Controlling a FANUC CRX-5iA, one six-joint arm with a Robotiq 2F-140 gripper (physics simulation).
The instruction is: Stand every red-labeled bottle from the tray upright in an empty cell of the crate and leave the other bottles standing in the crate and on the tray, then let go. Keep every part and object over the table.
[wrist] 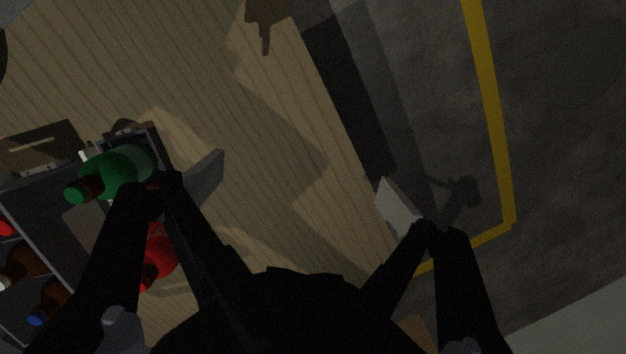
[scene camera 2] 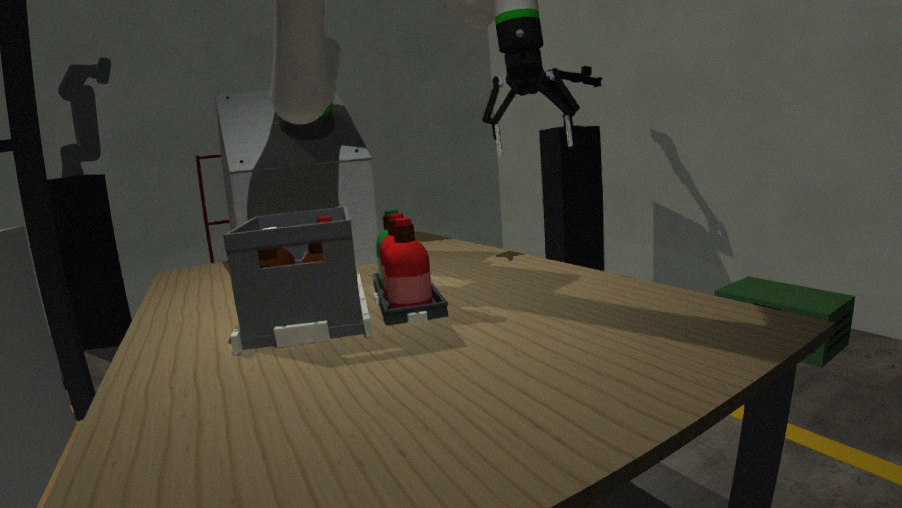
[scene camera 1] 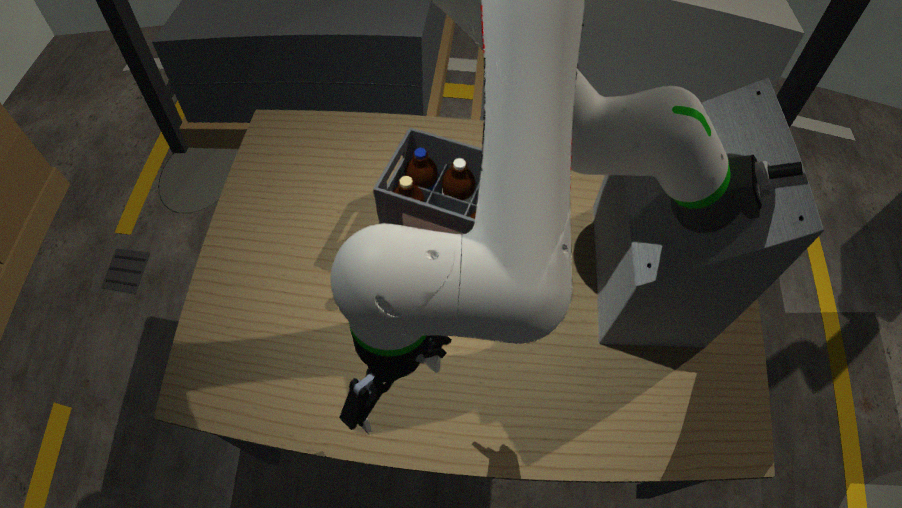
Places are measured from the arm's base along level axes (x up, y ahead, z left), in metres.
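Pixels of known places: gripper, fingertip midpoint: (wrist: 303,177) (scene camera 2: 535,150) (scene camera 1: 398,396); arm's base, link origin: (scene camera 2: 306,124) (scene camera 1: 708,196).
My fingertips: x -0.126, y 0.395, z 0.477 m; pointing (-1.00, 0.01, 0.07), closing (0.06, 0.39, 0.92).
Ahead of a thing's pixels: the offset from my fingertips to its middle. "spot": to the spot under its first point.
My gripper (scene camera 1: 400,396) (scene camera 2: 534,148) (wrist: 303,177) is open and empty, high above the table, toward its front edge from the tray. The dark tray (scene camera 2: 440,310) (wrist: 159,147) holds a near red bottle @(dx -0.174, dy +0.159, dz -0.312 m) (scene camera 2: 407,274), a second red bottle behind it and a green bottle @(dx -0.174, dy -0.014, dz -0.311 m) (wrist: 117,170), all standing. In the wrist view a finger partly covers a red bottle (wrist: 162,256). The grey crate @(dx -0.169, dy +0.078, dz -0.429 m) (scene camera 1: 392,206) (scene camera 2: 293,299) (wrist: 50,227) holds brown bottles with blue @(dx -0.171, dy +0.184, dz -0.533 m) (scene camera 1: 421,153), white @(dx -0.171, dy +0.094, dz -0.535 m) (scene camera 1: 459,164), cream @(dx -0.171, dy +0.181, dz -0.450 m) (scene camera 1: 405,182) and red @(dx -0.171, dy +0.004, dz -0.442 m) (scene camera 2: 324,218) caps. Its front middle cell looks empty. The arm hides its right side and the tray in scene camera 1.
The robot's pedestal (scene camera 1: 669,302) stands at the table's right. White locating strips @(spot: dx -0.239, dy +0.242, dz -0.491 m) (scene camera 2: 301,333) edge the crate's base. The table's front edge lies beyond the gripper in the wrist view. A green box (scene camera 2: 782,296) stands beyond the table.
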